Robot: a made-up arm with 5 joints.
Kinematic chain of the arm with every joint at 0, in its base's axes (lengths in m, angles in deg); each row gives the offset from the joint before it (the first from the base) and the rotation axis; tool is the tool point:
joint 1: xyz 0 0 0.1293 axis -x
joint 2: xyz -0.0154 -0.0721 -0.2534 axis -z
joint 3: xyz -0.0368 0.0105 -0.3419 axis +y
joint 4: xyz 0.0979 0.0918 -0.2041 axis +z
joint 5: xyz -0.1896 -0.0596 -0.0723 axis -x
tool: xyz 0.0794 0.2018 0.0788
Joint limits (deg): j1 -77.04..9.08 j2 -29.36..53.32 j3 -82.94..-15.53 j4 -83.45..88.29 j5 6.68..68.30
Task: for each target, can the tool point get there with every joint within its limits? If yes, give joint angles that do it. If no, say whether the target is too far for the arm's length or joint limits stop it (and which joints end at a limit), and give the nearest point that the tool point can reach.
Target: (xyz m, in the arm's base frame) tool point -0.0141 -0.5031 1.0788
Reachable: no: joint limits stop it (at a limit: joint 1, joint 2, joint 3, joint 4) | nearest point 0.1092 0.4391 0.2966 | short by 1.231 m
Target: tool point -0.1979 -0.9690 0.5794
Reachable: no: joint limits stop it (at a limit: joint 1, joint 2, joint 3, joint 4, joint 5) | nearest point 0.2166 -0.4888 -0.4431 | short by 1.203 m
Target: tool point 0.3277 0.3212 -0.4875
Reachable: yes | joints -27.00 37.93 -66.89 -7.70 21.70
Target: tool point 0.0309 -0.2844 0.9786
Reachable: no: joint limits stop it (at a limit: joint 1, joint 2, joint 3, joint 4) | nearest point 0.1173 0.4417 0.3007 | short by 0.997 m
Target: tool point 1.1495 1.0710 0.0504
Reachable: no: too far | nearest point 0.4263 0.7659 -0.0294 | short by 0.789 m
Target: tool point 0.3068 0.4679 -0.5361
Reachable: yes | joints -28.43 15.46 -55.05 -4.72 46.94
